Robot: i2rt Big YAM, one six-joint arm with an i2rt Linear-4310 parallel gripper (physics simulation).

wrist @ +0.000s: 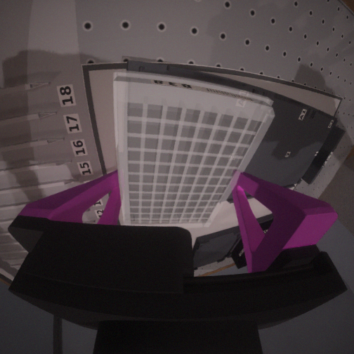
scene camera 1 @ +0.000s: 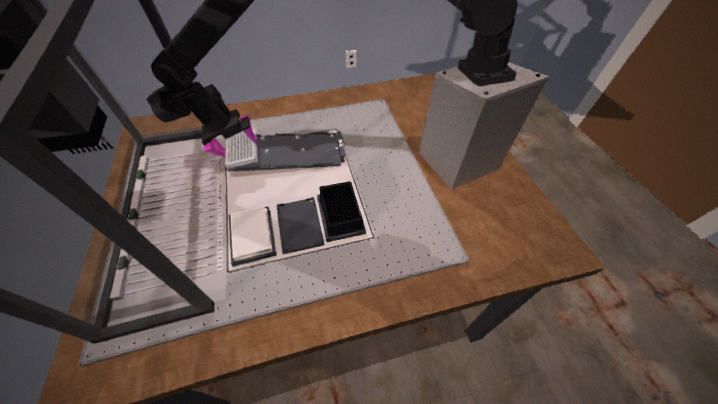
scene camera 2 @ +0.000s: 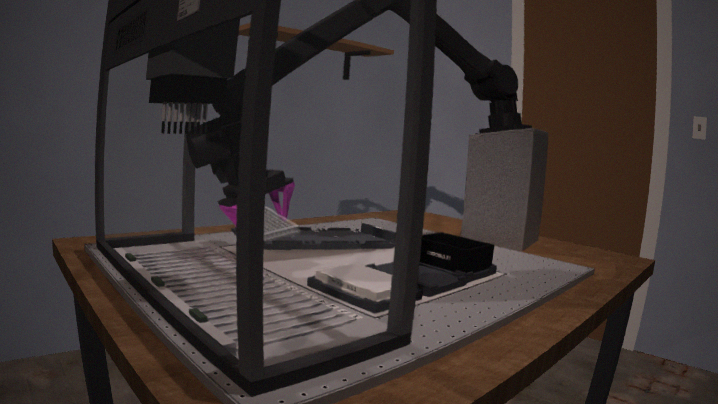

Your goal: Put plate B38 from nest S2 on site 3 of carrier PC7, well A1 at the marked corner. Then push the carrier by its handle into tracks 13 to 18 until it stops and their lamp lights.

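My gripper is shut on the white well plate B38, with magenta fingers on its two long sides. The plate is tilted, over the left end of the dark carrier. Whether its lower edge touches the carrier is unclear. The A1 mark shows at the plate's far right corner in the wrist view. The carrier lies along the back of the white pad, its raised handle end to the right. Numbers 15 to 18 show beside the tracks.
A black frame surrounds the tracks; a pipette head hangs above. Front nests hold a white plate at left and a black box at right. The middle nest is empty.
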